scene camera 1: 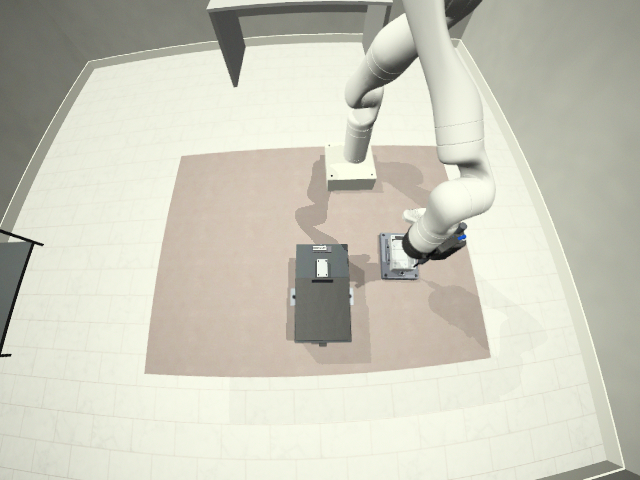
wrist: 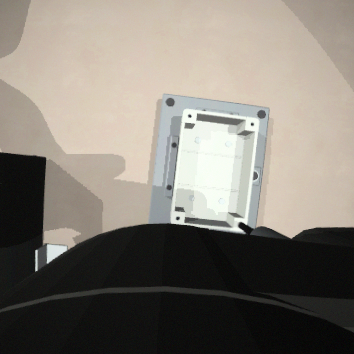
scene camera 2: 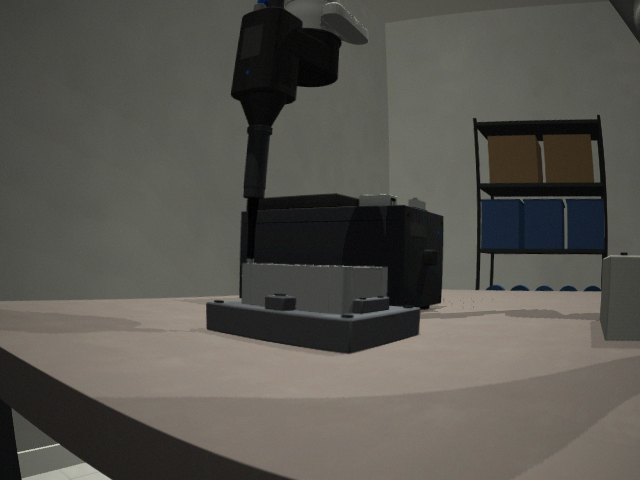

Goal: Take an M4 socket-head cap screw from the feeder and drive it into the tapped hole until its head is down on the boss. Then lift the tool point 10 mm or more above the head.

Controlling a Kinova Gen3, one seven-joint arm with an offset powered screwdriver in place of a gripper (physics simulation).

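My gripper, a black screwdriver (scene camera 1: 415, 265) (scene camera 2: 250, 258) (wrist: 241, 225), points down at a corner boss of the open white box (scene camera 2: 294, 284) (wrist: 215, 170). In scene camera 2 a small light grey piece (scene camera 2: 250, 261), apparently the screw's head, shows under the tip, slightly above the box's rim. The hole and any screw shank are hidden. Whether the bit holds the screw cannot be told. The box sits in a grey fixture plate (scene camera 1: 385, 274) (scene camera 2: 279, 326) (wrist: 160, 200). Three other corners show dark holes in the wrist view. The dark feeder (scene camera 1: 323, 310) (scene camera 2: 310, 237) stands beside the fixture.
Low dark clamps (scene camera 2: 280, 302) (wrist: 171, 165) stand along the box. The arm's pale base block (scene camera 1: 351, 182) (scene camera 2: 620, 299) stands behind. A shelf rack (scene camera 2: 540, 189) with brown and blue boxes stands beyond the table (scene camera 1: 222, 289) (scene camera 2: 310, 372).
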